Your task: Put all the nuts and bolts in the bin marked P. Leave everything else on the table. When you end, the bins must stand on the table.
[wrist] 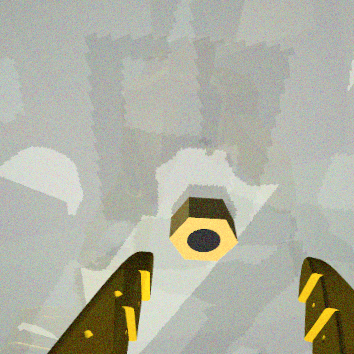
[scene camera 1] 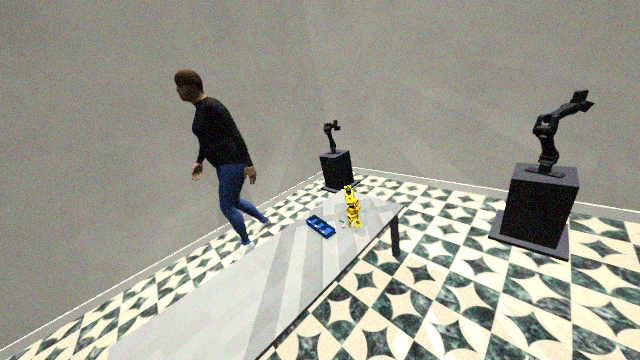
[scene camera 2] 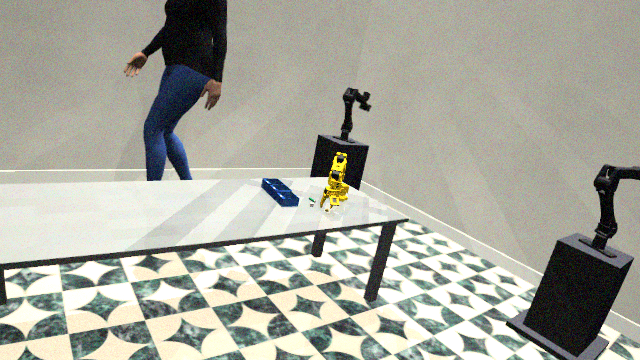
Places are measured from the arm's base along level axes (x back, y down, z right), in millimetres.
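Pixels of known places: hand, its tool point: (wrist: pixel 151 269) (scene camera 2: pixel 330 207).
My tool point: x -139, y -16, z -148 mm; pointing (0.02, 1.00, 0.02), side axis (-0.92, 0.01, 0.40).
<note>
Behind a point stands the place of what it marks.
A brass hex nut (wrist: pixel 227 240) @(y -8, x -159, z -143 mm) (scene camera 2: pixel 327 210) @(y -6, x -155, z -152 mm) lies flat on the table, hole facing up. In the wrist view it shows past the jaw tips, in the gap, nearer the left jaw. My gripper (wrist: pixel 227 257) (scene camera 2: pixel 327 206) @(y -16, x -139, z -148 mm) is open, with a wide gap between its two jaws, and neither jaw touches the nut. It points down low over the nut in scene camera 2. The blue bins (scene camera 1: pixel 327 234) @(y -31, x -332, z -64 mm) (scene camera 2: pixel 286 200) @(y -30, x -330, z -66 mm) stand in a joined row on the table, to the left of the arm. No letter on them is readable. No bolt can be made out.
A green battery (scene camera 1: pixel 341 221) @(y -5, x -155, z -28 mm) (scene camera 2: pixel 312 200) @(y -6, x -154, z -29 mm) and a small white die (scene camera 1: pixel 343 226) @(y -13, x -196, z -85 mm) (scene camera 2: pixel 311 204) @(y -11, x -202, z -87 mm) lie on the table (scene camera 1: pixel 225 300) @(y 0, x -1001, z 68 mm) (scene camera 2: pixel 100 215) @(y 0, x -1097, z -36 mm) between the bins and the gripper. A person (scene camera 1: pixel 217 132) (scene camera 2: pixel 192 45) is beyond the table. Two black arms stand on pedestals off the table.
</note>
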